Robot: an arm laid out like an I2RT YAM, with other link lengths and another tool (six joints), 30 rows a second.
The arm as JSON. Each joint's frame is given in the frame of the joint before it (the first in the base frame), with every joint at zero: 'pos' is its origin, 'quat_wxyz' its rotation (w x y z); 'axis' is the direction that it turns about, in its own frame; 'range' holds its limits. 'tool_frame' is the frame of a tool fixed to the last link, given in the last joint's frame.
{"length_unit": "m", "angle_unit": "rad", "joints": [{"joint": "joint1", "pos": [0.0, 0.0, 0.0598], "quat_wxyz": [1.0, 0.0, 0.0, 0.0], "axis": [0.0, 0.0, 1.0], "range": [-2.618, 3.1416]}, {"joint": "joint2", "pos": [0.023, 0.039, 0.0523], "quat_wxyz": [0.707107, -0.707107, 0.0, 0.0], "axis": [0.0, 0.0, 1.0], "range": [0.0, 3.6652]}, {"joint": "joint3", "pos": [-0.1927, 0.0, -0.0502], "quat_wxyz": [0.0, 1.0, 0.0, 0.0], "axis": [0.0, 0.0, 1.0], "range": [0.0, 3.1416]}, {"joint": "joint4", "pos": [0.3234, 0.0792, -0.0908], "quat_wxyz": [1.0, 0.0, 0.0, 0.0], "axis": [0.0, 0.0, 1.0], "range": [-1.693, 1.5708]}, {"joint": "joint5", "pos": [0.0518, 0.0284, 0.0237], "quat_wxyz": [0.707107, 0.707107, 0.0, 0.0], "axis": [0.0, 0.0, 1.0], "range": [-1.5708, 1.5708]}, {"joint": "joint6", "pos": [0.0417, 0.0, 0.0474], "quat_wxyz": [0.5, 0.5, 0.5, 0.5], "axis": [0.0, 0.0, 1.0], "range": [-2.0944, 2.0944]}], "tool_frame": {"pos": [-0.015, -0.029, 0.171], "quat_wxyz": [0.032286, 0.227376, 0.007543, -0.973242]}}
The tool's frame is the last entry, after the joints.
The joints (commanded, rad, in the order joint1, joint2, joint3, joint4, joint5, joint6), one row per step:
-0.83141 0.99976 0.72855 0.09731 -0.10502 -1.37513
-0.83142 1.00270 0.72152 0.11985 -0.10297 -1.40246
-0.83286 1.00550 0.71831 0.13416 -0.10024 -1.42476
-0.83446 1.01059 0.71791 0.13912 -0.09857 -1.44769
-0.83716 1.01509 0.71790 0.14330 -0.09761 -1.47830
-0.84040 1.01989 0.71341 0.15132 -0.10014 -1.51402
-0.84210 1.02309 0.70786 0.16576 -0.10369 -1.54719
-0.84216 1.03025 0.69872 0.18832 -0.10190 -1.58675
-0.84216 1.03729 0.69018 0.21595 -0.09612 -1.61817
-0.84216 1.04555 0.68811 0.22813 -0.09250 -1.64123
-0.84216 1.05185 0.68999 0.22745 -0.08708 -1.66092
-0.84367 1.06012 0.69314 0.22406 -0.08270 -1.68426
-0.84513 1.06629 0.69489 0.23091 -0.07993 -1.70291
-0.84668 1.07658 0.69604 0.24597 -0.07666 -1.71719
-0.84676 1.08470 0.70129 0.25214 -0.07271 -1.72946
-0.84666 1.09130 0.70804 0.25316 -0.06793 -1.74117
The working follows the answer.
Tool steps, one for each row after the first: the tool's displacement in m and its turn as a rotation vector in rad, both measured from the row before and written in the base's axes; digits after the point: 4 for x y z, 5 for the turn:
0.0003 -0.0014 -0.0007 -0.02967 0.00967 0.00250
-0.0003 -0.0019 -0.0003 -0.02285 0.00941 -0.00066
-0.0005 -0.0016 -0.0022 -0.01662 0.01571 0.00023
-0.0009 -0.0019 -0.0021 -0.02226 0.02065 0.00102
-0.0008 -0.0015 -0.0040 -0.02489 0.02433 0.00473
0.0000 -0.0009 -0.0021 -0.02814 0.01787 0.00682
0.0000 -0.0015 -0.0043 -0.03380 0.02237 0.00391
-0.0001 -0.0024 -0.0023 -0.03246 0.01361 -0.00145
0.0000 -0.0017 -0.0028 -0.01847 0.01466 -0.00061
-0.0006 -0.0015 -0.0027 -0.01093 0.01726 -0.00279
-0.0010 -0.0020 -0.0037 -0.01085 0.02199 -0.00263
-0.0004 -0.0020 -0.0008 -0.01543 0.01143 -0.00158
0.0000 -0.0027 -0.0010 -0.01492 0.00623 -0.00284
0.0003 -0.0020 0.0003 -0.01154 0.00668 -0.00237
0.0000 -0.0018 0.0006 -0.00958 0.00782 -0.00312

Tool pose at each row, in the base's axes (x y z in m, rotation vector in rad; rounded; the steps above come from the unrounded poses):
0.4197 -0.2979 0.1912 0.96394 1.96076 -0.13344
0.4200 -0.2993 0.1905 0.94313 1.96349 -0.16562
0.4197 -0.3011 0.1902 0.92975 1.96596 -0.19280
0.4192 -0.3027 0.1881 0.91982 1.97604 -0.21660
0.4184 -0.3047 0.1860 0.90559 1.98920 -0.24796
0.4176 -0.3062 0.1820 0.88581 2.00614 -0.28168
0.4176 -0.3070 0.1799 0.86144 2.01653 -0.31427
0.4176 -0.3086 0.1757 0.83627 2.02767 -0.35624
0.4175 -0.3110 0.1733 0.81743 2.02870 -0.39562
0.4175 -0.3126 0.1705 0.80604 2.03550 -0.42123
0.4169 -0.3142 0.1678 0.80125 2.04655 -0.44193
0.4159 -0.3162 0.1640 0.79589 2.06194 -0.46483
0.4154 -0.3183 0.1633 0.78746 2.06602 -0.48665
0.4155 -0.3209 0.1623 0.78110 2.06500 -0.50612
0.4157 -0.3229 0.1626 0.77615 2.06579 -0.52218
0.4158 -0.3247 0.1632 0.77298 2.06815 -0.53726

